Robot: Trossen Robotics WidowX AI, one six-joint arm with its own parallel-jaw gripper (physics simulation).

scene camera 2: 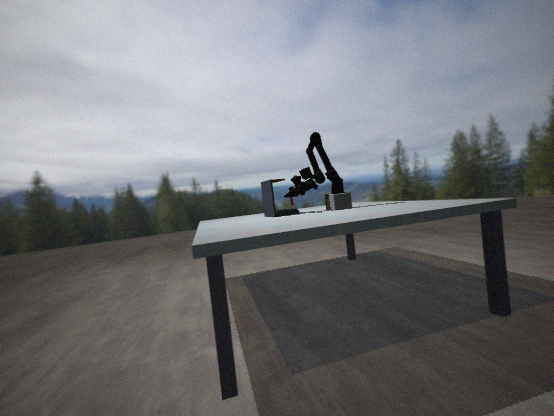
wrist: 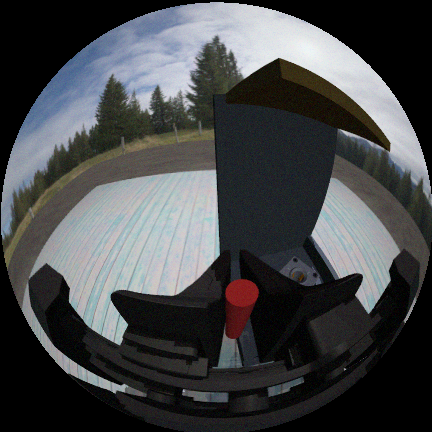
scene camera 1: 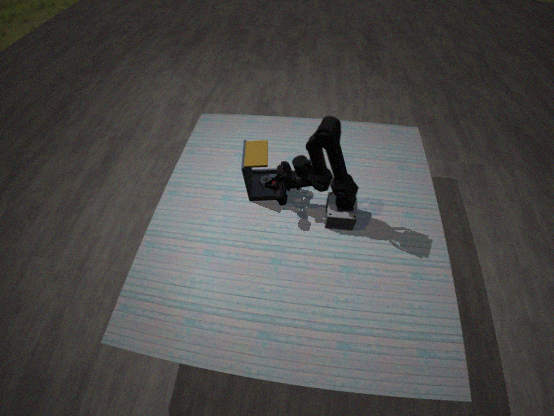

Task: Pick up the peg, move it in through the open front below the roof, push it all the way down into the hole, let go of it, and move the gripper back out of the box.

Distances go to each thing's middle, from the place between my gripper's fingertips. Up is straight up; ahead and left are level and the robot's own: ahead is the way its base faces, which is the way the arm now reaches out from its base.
Now: the red peg (wrist: pixel 240 294) 40 mm behind my hand and 20 mm below it. From my hand the other things lie so: dark box (scene camera 1: pixel 255 191) (80 mm to the right).
